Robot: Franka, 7 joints.
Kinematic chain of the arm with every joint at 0, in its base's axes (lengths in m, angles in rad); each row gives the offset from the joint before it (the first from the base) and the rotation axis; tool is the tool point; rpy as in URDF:
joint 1: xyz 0 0 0.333 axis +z
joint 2: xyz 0 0 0 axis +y
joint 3: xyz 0 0 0.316 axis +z
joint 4: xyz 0.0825 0 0 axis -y
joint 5: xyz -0.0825 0 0.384 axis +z
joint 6: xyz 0 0 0 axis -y
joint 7: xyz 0.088 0 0 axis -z
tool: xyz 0 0 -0.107 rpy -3.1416 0 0
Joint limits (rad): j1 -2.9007..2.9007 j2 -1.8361..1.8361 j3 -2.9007..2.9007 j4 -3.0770..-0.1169 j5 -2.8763..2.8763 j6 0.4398..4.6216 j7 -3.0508..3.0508
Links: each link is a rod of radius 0.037 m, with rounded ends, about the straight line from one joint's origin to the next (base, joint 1, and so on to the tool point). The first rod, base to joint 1, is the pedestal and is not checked.
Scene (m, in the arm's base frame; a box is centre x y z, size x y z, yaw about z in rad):
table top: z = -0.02
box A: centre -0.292 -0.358 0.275 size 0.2 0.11 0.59 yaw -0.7
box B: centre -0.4 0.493 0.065 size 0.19 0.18 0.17 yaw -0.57
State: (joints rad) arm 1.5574 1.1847 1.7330 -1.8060 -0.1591 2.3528 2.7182
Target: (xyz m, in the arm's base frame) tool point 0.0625 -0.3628 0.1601
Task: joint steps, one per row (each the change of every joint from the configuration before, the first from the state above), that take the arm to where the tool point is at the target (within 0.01 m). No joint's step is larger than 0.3 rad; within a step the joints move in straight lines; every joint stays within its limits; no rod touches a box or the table.
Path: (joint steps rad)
1: 0.2162 -0.0174 0.1641 -0.2118 0.0475 0.2853 0.0554
2: 0.2162 -0.0173 0.1640 -0.2119 0.0474 0.2853 0.0555
3: 0.2161 -0.0174 0.1641 -0.2118 0.0475 0.2853 0.0554
4: 0.2162 -0.0173 0.1640 -0.2118 0.0475 0.2853 0.0554
5: 0.2162 -0.0174 0.1641 -0.2119 0.0474 0.2853 0.0555
6: 0.2162 -0.0174 0.1640 -0.2118 0.0475 0.2853 0.0554
7: 0.0066 0.1020 -0.2387 0.0659 -0.0463 -0.2571 -0.0475
8: 0.0066 0.1020 -0.2388 0.0658 -0.0463 -0.2571 -0.0475
9: 0.0066 0.1020 -0.2387 0.0659 -0.0463 -0.2571 -0.0475
10: 0.0066 0.1020 -0.2388 0.0659 -0.0462 -0.2571 -0.0476
11: 0.0066 0.1020 -0.2388 0.0658 -0.0463 -0.2571 -0.0475
12: 0.0066 0.1020 -0.2387 0.0659 -0.0463 -0.2570 -0.0475
13: 0.0066 0.1019 -0.2388 0.0659 -0.0463 -0.2571 -0.0475

